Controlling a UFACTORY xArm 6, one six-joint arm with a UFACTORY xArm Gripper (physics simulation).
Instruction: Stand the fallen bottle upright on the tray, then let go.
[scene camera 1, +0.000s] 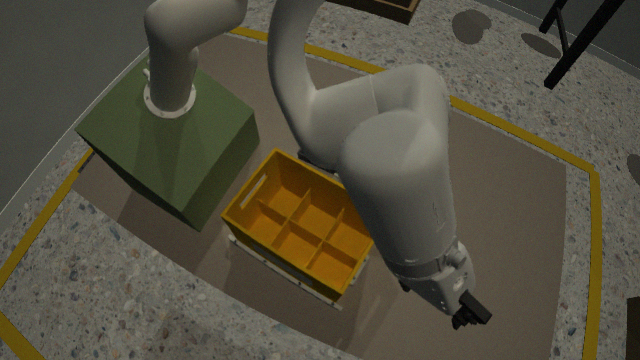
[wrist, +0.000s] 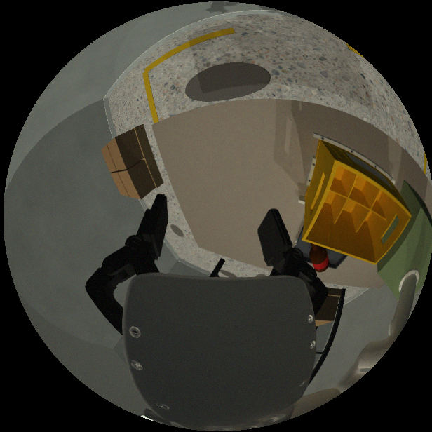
Note:
I see my gripper (scene camera 1: 436, 301).
My gripper also shows in the wrist view (wrist: 217, 213).

